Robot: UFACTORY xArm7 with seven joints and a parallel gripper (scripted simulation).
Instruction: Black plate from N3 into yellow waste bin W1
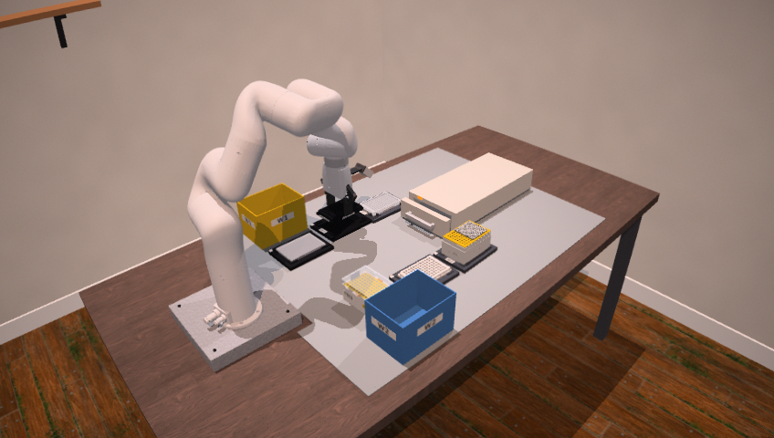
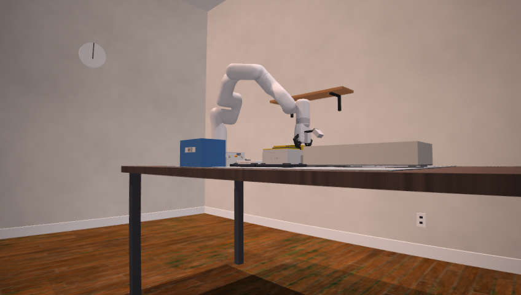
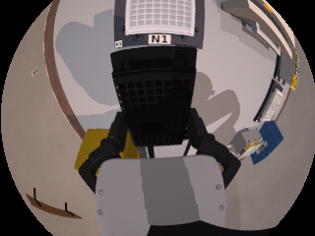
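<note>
My hand is 7 cm above the work nest N3. From my hand the other things lie so: drawer (26 cm ahead, 25 cm to the right, 5 cm below); then black plate (1 cm below); then yellow bin W1 (15 cm behind, 16 cm to the left, 3 cm below).
</note>
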